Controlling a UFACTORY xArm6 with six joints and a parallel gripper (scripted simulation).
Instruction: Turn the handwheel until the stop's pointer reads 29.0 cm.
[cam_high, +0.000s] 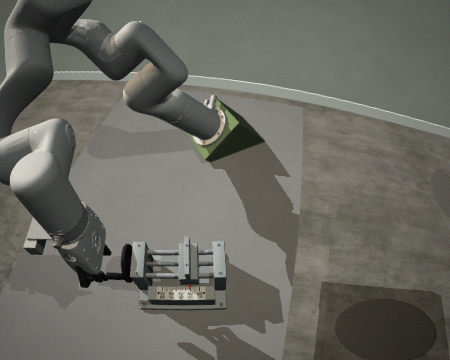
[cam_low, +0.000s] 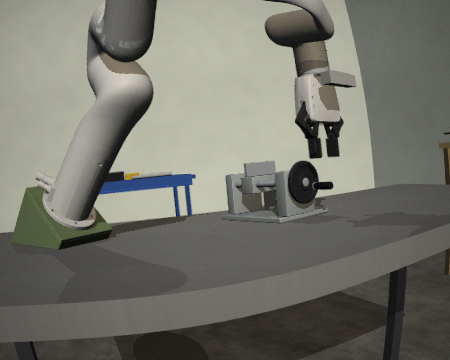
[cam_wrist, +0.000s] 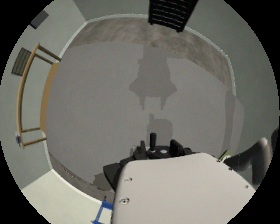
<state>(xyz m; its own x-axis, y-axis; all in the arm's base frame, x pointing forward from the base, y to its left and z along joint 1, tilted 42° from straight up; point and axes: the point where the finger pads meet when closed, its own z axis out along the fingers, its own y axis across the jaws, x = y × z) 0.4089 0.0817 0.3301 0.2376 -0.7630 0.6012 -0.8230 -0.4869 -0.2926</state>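
My gripper is now 1 cm past the black handwheel, 2 cm to the right of it and 7 cm above it. The rest, counted from my hand: movable stop 6 cm behind, 17 cm to the left, 5 cm below.
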